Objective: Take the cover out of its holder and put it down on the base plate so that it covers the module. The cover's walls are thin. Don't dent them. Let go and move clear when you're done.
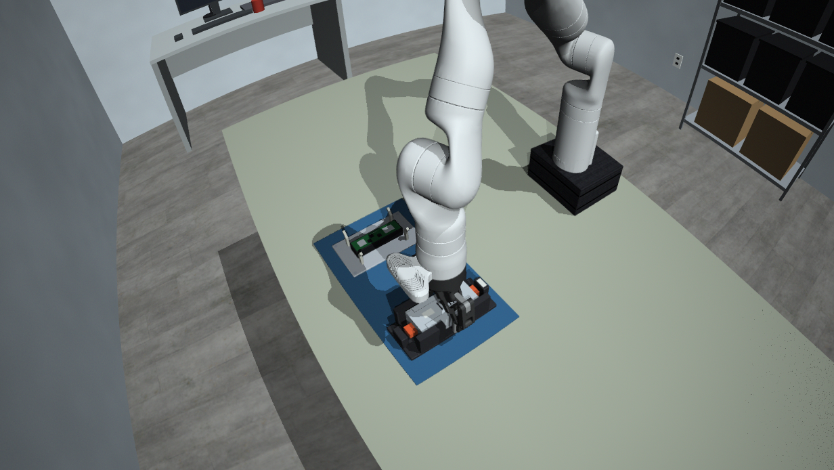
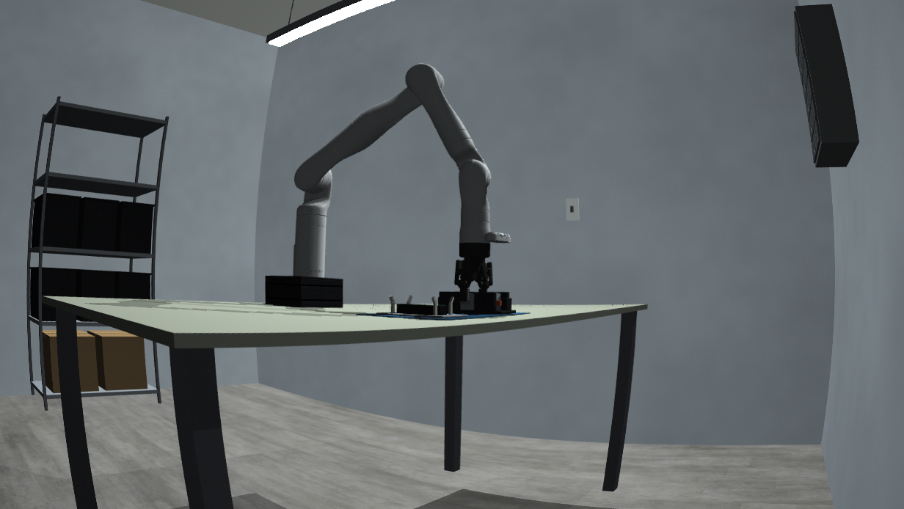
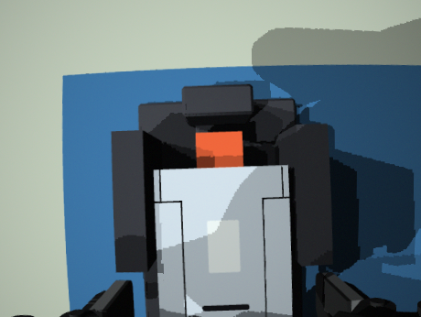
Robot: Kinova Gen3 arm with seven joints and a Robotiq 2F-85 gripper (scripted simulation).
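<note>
The cover lies right at my hand.
</note>
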